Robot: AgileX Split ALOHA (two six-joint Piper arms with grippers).
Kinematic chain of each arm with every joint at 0, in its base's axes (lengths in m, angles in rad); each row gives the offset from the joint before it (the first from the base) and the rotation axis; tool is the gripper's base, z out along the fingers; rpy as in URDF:
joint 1: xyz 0 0 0.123 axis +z
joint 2: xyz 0 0 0 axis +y
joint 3: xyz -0.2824 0 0.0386 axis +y
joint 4: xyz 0.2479 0 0.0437 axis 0.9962 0 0.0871
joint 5: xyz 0 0 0 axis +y
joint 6: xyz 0.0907 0 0.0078 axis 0.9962 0 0.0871
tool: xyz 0 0 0 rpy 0 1.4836 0
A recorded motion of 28 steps. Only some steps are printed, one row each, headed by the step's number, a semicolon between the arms.
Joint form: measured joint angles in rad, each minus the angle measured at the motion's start. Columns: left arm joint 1, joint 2, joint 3, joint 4, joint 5, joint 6; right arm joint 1, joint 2, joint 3, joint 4, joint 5, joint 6.
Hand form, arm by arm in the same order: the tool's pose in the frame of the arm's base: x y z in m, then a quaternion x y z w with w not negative. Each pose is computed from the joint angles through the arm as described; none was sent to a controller.
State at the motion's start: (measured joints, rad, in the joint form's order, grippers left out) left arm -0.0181 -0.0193 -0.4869 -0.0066 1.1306 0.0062; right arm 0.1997 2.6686 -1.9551 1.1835 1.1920 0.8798
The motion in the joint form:
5: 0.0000 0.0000 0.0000 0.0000 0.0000 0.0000; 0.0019 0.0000 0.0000 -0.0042 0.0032 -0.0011
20: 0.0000 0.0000 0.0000 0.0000 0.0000 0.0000; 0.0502 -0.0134 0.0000 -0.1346 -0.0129 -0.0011
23: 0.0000 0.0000 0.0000 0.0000 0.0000 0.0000; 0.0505 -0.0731 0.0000 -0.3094 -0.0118 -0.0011
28: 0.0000 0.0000 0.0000 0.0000 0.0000 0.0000; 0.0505 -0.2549 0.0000 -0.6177 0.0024 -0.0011
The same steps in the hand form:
5: -0.0093 -0.0004 0.2679 0.01082 0.86933 -0.00623 0.49407; 0.4673 0.1755 0.0424 -0.52576 -0.68911 -0.36487 0.33995
20: -0.0093 -0.0004 0.2679 0.01082 0.86933 -0.00623 0.49407; 0.4564 0.1918 0.0403 -0.49530 -0.74359 -0.31975 0.31546
23: -0.0093 -0.0004 0.2679 0.01082 0.86933 -0.00623 0.49407; 0.4561 0.1832 0.0595 -0.46211 -0.79931 -0.27917 0.26385
28: -0.0093 -0.0004 0.2679 0.01082 0.86933 -0.00623 0.49407; 0.4570 0.1637 0.1328 -0.39378 -0.88171 -0.22084 0.13699

